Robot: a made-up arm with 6 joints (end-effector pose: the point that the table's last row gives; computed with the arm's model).
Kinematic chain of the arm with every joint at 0, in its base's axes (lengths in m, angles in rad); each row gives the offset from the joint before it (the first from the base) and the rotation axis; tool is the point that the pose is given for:
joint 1: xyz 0 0 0.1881 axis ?
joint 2: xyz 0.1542 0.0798 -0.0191 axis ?
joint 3: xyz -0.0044 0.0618 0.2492 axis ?
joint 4: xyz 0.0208 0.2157 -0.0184 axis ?
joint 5: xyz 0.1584 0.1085 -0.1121 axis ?
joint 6: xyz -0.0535 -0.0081 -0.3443 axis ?
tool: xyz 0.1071 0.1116 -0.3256
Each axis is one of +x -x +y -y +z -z.
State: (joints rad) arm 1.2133 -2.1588 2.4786 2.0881 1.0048 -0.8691
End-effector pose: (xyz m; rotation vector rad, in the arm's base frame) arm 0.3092 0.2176 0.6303 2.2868 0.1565 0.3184
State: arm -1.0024 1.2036 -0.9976 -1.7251 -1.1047 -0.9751
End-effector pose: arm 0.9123 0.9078 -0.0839 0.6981 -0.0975 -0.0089
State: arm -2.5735 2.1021 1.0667 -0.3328 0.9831 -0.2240
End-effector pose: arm 1.0423 -0.3156 0.2128 -1.1024 -1.0095 -0.1750
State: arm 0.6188 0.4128 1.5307 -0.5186 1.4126 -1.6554
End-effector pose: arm -0.2804 0.3942 0.7015 1.0610 1.3555 2.2032
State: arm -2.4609 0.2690 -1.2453 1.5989 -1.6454 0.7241
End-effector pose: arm 0.0110 0.5182 -0.0683 -0.2411 1.8658 -0.9732
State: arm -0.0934 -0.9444 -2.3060 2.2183 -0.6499 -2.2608
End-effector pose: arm 0.4317 0.0836 0.4718 1.5758 0.0550 -0.6839
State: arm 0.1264 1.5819 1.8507 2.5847 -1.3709 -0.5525
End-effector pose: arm -0.2108 -0.3139 -0.0095 -1.0279 1.1019 -0.4633
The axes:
joint 1: +x
joint 2: -z
joint 3: +y
joint 4: -x
joint 5: +z
joint 6: -y

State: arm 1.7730 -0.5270 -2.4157 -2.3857 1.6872 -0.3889
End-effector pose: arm -0.6431 0.0294 0.7600 1.2364 1.9839 0.3581
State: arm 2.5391 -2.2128 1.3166 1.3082 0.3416 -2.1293
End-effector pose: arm 0.3514 -0.1609 -0.1805 -0.5763 0.3661 -0.5483
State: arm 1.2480 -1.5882 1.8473 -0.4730 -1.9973 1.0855
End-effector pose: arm -0.1749 -0.3855 -0.2262 -0.8778 -0.7053 -0.1224
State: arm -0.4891 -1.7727 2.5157 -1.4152 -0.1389 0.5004
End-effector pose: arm -0.7567 -0.3722 0.3376 -1.5974 0.8581 -0.5198
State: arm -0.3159 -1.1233 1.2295 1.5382 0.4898 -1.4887
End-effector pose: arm 0.3786 -0.0414 0.6149 2.6255 -0.6813 -0.0675
